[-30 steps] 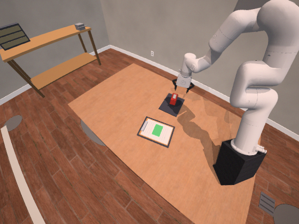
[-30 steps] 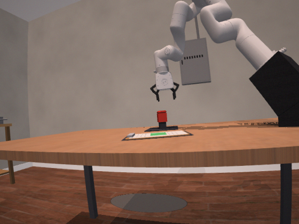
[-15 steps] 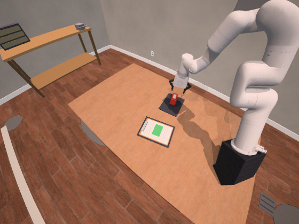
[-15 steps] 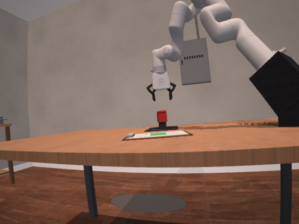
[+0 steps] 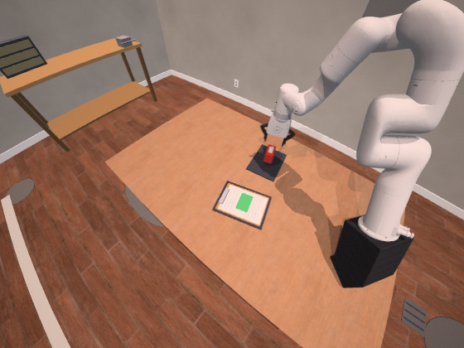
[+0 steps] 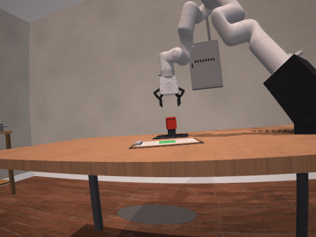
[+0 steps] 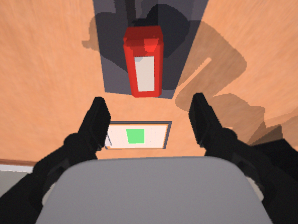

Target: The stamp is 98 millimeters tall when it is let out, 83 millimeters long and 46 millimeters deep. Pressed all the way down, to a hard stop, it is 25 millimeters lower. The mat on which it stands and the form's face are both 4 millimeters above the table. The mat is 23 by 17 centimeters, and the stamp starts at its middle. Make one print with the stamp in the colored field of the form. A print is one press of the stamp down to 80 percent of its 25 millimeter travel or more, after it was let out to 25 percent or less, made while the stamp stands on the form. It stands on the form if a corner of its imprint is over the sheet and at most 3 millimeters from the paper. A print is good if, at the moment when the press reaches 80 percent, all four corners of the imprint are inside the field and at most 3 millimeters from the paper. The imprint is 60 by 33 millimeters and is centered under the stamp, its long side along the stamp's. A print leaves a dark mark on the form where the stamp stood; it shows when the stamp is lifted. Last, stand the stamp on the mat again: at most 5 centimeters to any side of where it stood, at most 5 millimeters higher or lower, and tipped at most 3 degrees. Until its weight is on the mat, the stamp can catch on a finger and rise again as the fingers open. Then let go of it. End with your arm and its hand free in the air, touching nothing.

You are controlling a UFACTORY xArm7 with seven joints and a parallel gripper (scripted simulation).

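Now: hand 12 cm above the red stamp. From my hand the other things lie so: dark mat: 17 cm below; then form: 6 cm behind, 31 cm to the left, 16 cm below; then black stamp base: 15 cm below.
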